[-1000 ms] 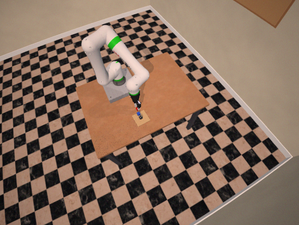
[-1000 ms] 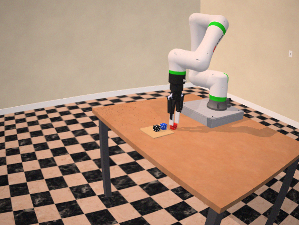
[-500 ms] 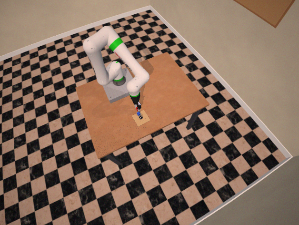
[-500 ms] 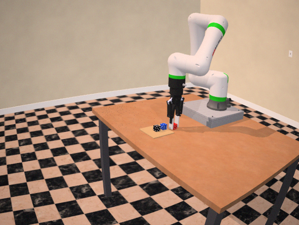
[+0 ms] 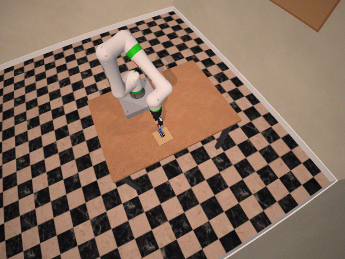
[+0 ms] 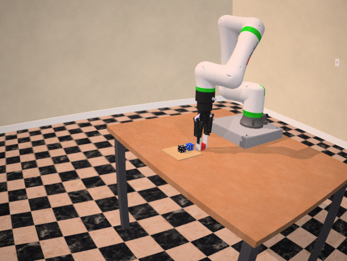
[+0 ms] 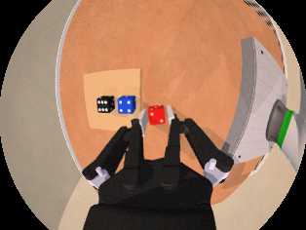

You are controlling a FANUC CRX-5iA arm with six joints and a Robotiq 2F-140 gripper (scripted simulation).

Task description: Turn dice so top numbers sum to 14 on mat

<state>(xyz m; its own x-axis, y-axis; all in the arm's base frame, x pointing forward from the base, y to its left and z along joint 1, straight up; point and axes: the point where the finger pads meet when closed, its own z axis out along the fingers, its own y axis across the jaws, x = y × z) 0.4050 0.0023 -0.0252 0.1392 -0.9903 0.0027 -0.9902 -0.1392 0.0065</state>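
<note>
The red die lies 2 cm below my hand. From my hand the other things lie so: blue die 6 cm ahead, 2 cm to the right, 2 cm below; tan mat 10 cm ahead, 3 cm below, 2 cm to the right; black die 10 cm ahead, 2 cm to the right, 2 cm below.
</note>
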